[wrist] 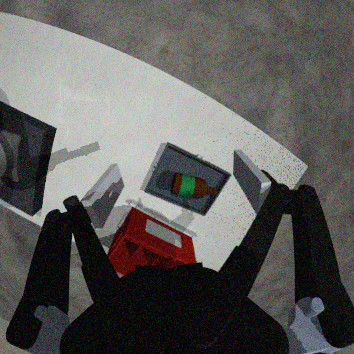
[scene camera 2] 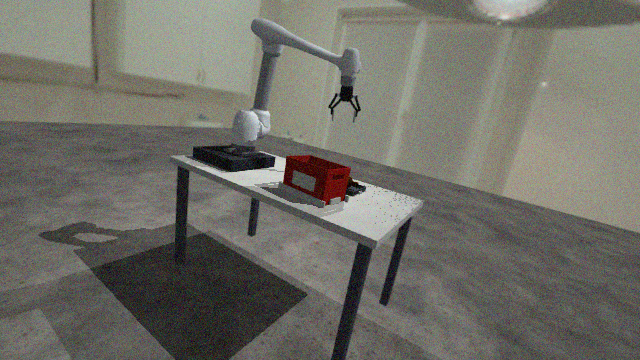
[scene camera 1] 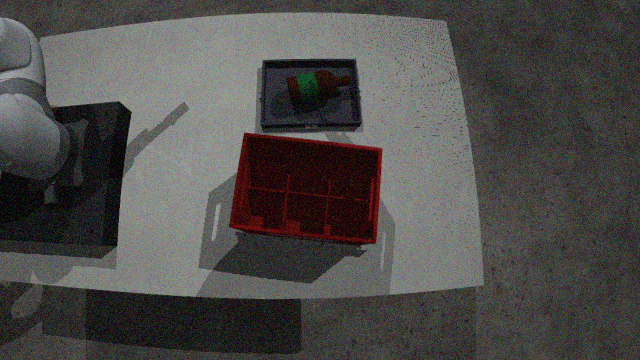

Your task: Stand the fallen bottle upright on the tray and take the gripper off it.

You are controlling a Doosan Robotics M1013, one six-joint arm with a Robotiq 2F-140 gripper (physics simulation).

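Where they show: gripper, between the fingertips: (wrist: pixel 175 168) (scene camera 2: pixel 342 121); arm's base, origin of its link: (wrist: pixel 2 151) (scene camera 2: pixel 242 152) (scene camera 1: pixel 60 156).
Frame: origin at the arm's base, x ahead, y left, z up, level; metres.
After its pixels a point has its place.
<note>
A brown bottle with a green label (scene camera 1: pixel 307 86) {z 0.007, x 0.669, y 0.104 m} (wrist: pixel 187 185) {z 0.007, x 0.666, y 0.133 m} lies on its side on the grey tray (scene camera 1: pixel 311 126) {z -0.055, x 0.672, y 0.024 m} (wrist: pixel 156 164) {z -0.045, x 0.553, y 0.145 m}, its neck toward the tray's right side in scene camera 1. In scene camera 2 the bottle and tray are mostly hidden behind the red crate. My gripper (scene camera 2: pixel 343 119) {z 0.310, x 0.555, y 0.263 m} (wrist: pixel 175 168) {z 0.310, x 0.555, y 0.263 m} is open and empty. It hangs high above the table, fingers pointing down, well clear of the bottle.
A red crate with compartments (scene camera 1: pixel 306 232) {z -0.062, x 0.635, y -0.235 m} (scene camera 2: pixel 316 179) {z 0.045, x 0.703, y -0.268 m} (wrist: pixel 131 235) {z 0.100, x 0.552, y -0.045 m} stands right beside the tray, taller than it. The arm's black base block (scene camera 1: pixel 111 175) {z -0.016, x 0.157, y -0.063 m} (scene camera 2: pixel 220 160) {z -0.024, x 0.043, y -0.229 m} (wrist: pixel 44 170) {z -0.052, x 0.159, y -0.037 m} is at the other end of the white table (scene camera 1: pixel 425 200) {z -0.070, x 0.940, y -0.188 m} (scene camera 2: pixel 370 220) {z -0.070, x 0.988, y -0.246 m} (wrist: pixel 150 100) {z -0.070, x 0.460, y 0.329 m}.
</note>
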